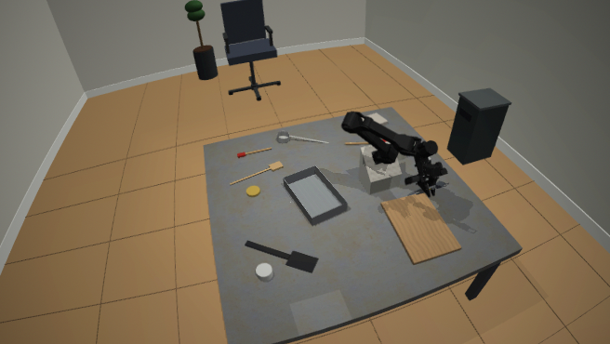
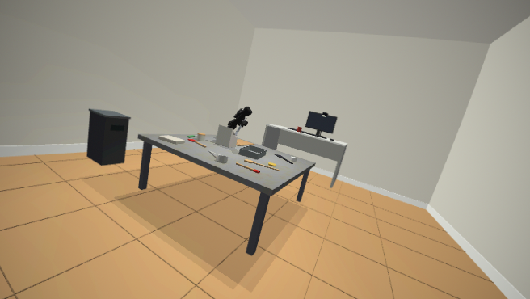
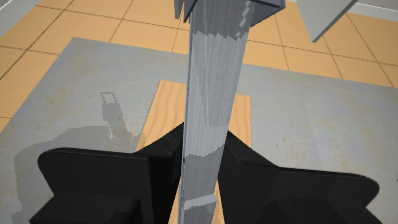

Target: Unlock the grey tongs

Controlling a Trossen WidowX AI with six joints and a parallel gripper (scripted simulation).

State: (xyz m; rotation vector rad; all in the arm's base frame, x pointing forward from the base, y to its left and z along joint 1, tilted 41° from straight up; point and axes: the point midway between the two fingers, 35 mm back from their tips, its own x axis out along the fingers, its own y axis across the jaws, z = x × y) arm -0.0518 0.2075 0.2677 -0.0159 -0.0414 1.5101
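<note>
Now: gripper tip 1 cm short of the wooden board, 1 cm to the left of it and 19 cm above it. The rest, counted from my gripper tip: black spatula (62 cm ahead, 9 cm to the right, 19 cm below); white puck (72 cm ahead, 3 cm to the right, 18 cm below); grey roasting tin (39 cm ahead, 36 cm to the right, 17 cm below).
</note>
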